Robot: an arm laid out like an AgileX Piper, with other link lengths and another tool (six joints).
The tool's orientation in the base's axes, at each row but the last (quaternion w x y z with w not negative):
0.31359, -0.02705, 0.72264, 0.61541
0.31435, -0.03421, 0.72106, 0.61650
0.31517, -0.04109, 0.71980, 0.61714
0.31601, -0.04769, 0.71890, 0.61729
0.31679, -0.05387, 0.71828, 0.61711
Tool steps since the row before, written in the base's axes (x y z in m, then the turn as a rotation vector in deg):
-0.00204, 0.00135, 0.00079, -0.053, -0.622, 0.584
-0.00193, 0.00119, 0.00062, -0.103, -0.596, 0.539
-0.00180, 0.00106, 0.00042, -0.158, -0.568, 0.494
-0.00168, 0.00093, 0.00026, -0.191, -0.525, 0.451
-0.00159, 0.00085, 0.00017, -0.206, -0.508, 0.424
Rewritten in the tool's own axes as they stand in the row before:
0.00172, 0.00188, 0.00033, -0.457, 0.382, -0.613
0.00164, 0.00166, 0.00026, -0.386, 0.371, -0.608
0.00157, 0.00142, 0.00023, -0.310, 0.363, -0.603
0.00150, 0.00121, 0.00018, -0.248, 0.352, -0.575
0.00144, 0.00109, 0.00016, -0.217, 0.340, -0.564

